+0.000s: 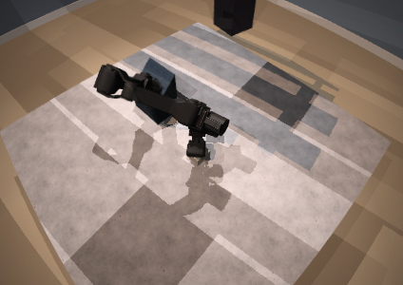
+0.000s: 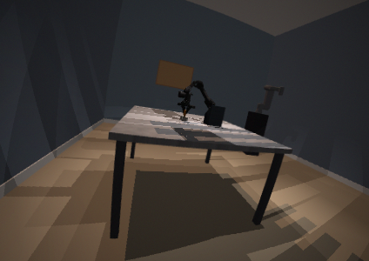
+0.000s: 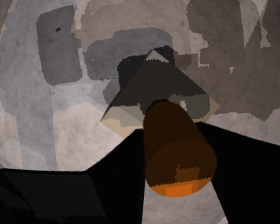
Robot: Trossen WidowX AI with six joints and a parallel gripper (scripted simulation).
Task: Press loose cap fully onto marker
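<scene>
My gripper tip is now 1 cm below the orange cap.
</scene>
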